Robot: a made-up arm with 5 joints.
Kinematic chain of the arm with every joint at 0, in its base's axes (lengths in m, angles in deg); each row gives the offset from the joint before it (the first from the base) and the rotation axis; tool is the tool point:
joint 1: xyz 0 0 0.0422 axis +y
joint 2: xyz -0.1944 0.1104 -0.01 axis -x
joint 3: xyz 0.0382 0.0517 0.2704 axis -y
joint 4: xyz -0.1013 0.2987 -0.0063 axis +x
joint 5: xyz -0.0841 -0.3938 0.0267 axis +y
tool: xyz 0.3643 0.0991 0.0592
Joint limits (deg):
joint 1: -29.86..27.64
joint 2: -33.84..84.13
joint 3: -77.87..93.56
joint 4: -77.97..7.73
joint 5: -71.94..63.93
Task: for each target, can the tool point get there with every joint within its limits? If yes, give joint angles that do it. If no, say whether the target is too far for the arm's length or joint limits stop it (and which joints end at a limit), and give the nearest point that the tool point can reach.
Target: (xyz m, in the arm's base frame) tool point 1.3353 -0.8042 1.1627
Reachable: no: too far | nearest point 0.4090 -0.0434 0.6681 | short by 1.297 m
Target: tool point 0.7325 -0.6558 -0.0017
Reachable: no: joint limits stop it (at a limit: joint 1, joint 2, joint 3, joint 5) | nearest point 0.3297 -0.1339 0.3140 | short by 0.731 m
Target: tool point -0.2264 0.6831 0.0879
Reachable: yes | joints -19.39 62.72 41.49 -26.23 -8.87
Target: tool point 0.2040 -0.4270 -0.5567
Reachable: no: joint limits stop it (at a limit: joint 1, joint 2, joint 4, joint 5) | nearest point -0.0697 0.0719 -0.1244 | short by 0.715 m
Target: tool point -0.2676 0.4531 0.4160
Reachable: yes | joints -21.99 20.93 30.43 -49.21 13.58
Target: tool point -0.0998 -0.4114 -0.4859
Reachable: no: joint limits stop it (at a limit: joint 1, joint 2, joint 4, joint 5) | nearest point -0.1440 0.0799 -0.1661 | short by 0.588 m
